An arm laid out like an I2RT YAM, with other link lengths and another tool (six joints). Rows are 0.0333 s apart.
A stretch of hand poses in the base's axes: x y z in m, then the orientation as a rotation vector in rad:
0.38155 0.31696 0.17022 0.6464 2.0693 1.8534
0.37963 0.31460 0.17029 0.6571 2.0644 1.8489
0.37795 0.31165 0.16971 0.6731 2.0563 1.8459
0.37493 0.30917 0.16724 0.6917 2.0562 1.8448
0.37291 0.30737 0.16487 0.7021 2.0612 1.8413
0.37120 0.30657 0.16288 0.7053 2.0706 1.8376
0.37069 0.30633 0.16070 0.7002 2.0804 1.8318
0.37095 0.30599 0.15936 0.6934 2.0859 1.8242
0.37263 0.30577 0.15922 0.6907 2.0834 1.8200
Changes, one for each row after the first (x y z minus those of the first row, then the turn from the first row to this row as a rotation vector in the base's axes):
-0.00192 -0.00236 0.00007 0.0002 0.0024 -0.0089
-0.00360 -0.00531 -0.00051 0.0031 0.0065 -0.0208
-0.00662 -0.00779 -0.00298 0.0052 0.0174 -0.0281
-0.00864 -0.00959 -0.00535 0.0031 0.0256 -0.0305
-0.01035 -0.01039 -0.00734 -0.0016 0.0319 -0.0279
-0.01086 -0.01063 -0.00952 -0.0089 0.0329 -0.0232
-0.01060 -0.01097 -0.01086 -0.0164 0.0300 -0.0212
-0.00892 -0.01119 -0.01100 -0.0187 0.0258 -0.0237

